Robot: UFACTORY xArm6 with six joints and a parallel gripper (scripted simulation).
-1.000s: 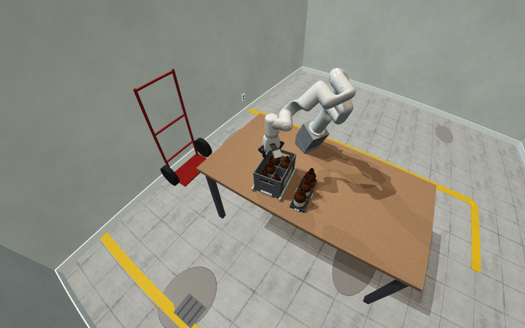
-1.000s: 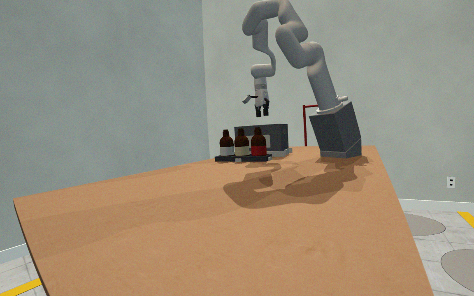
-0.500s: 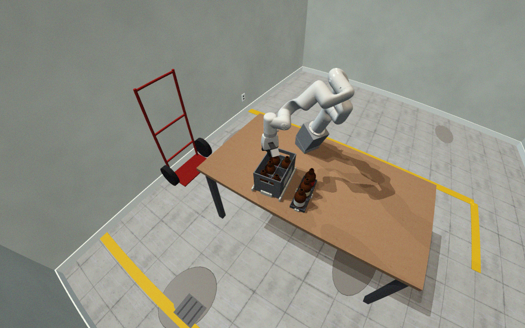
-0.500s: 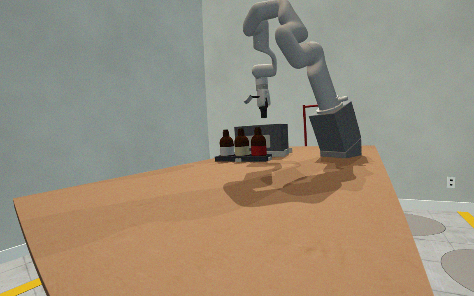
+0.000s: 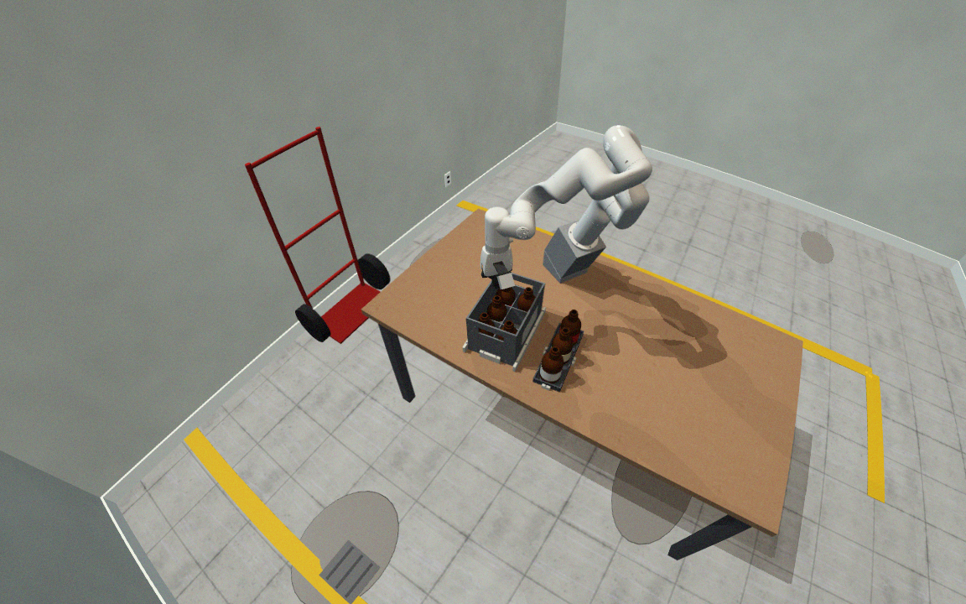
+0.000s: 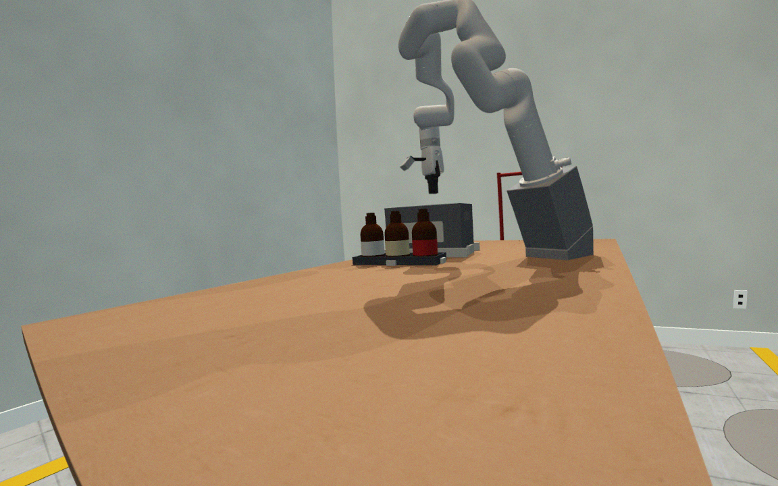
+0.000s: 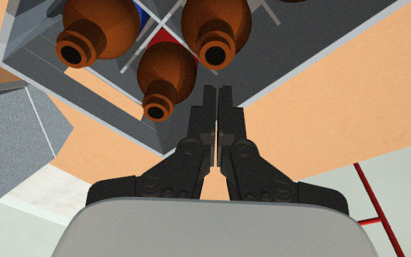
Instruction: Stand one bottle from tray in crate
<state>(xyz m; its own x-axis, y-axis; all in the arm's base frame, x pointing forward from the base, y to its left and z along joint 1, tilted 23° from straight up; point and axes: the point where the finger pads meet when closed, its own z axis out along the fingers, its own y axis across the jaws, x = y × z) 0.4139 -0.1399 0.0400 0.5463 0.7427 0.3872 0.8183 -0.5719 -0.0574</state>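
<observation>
My gripper is now 2 cm past the dark tray, 27 cm to the right of it and 23 cm above it. From my hand the other things lie so: grey crate (4 cm to the left, 16 cm below).
</observation>
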